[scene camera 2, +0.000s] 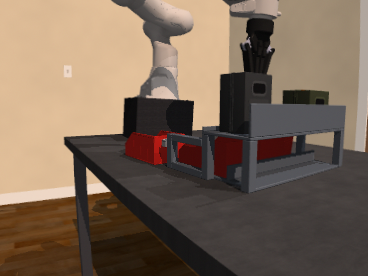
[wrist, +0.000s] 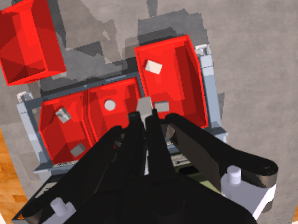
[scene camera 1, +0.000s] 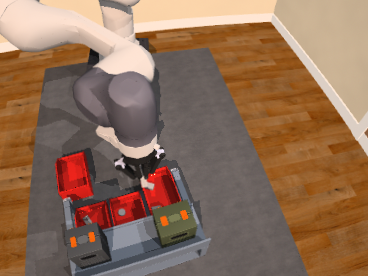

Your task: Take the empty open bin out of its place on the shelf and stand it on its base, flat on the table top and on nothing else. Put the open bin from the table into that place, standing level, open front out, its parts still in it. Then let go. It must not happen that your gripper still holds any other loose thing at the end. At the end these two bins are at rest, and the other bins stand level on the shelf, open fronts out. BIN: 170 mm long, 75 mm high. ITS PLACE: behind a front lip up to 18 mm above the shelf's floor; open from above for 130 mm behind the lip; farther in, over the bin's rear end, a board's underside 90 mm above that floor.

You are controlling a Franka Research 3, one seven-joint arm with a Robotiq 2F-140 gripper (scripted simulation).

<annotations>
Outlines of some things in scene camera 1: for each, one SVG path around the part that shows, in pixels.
An olive box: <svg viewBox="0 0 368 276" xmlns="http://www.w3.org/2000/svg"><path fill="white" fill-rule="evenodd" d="M187 200L152 210L154 225L162 248L195 238L197 224Z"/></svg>
</annotations>
